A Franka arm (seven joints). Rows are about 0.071 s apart.
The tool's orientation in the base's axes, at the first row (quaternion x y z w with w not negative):
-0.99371, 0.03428, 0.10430, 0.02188
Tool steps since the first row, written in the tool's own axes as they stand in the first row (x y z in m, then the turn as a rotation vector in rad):
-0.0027, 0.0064, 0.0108, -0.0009, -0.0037, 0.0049
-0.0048, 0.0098, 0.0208, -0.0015, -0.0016, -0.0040
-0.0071, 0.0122, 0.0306, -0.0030, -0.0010, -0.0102
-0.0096, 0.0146, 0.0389, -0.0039, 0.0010, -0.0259
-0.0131, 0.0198, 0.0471, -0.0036, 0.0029, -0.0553
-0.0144, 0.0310, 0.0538, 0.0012, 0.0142, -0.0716
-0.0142, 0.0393, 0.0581, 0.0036, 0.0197, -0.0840
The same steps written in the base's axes. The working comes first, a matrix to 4 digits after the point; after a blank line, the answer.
The tool's axes in the first row as the columns of a matrix, in the base's axes (used below as rounded here):
0.9759, -0.0727, -0.2058
-0.0636, -0.9967, 0.0506
-0.2088, -0.0363, -0.9773

-0.0053, -0.0057, -0.0102, -0.0016, 0.0040, -0.0045
-0.0097, -0.0084, -0.0197, -0.0005, 0.0015, 0.0043
-0.0141, -0.0102, -0.0289, -0.0008, 0.0007, 0.0106
-0.0184, -0.0120, -0.0365, 0.0015, -0.0021, 0.0261
-0.0239, -0.0165, -0.0440, 0.0077, -0.0055, 0.0547
-0.0274, -0.0273, -0.0507, 0.0149, -0.0179, 0.0692
-0.0287, -0.0353, -0.0552, 0.0194, -0.0241, 0.0806

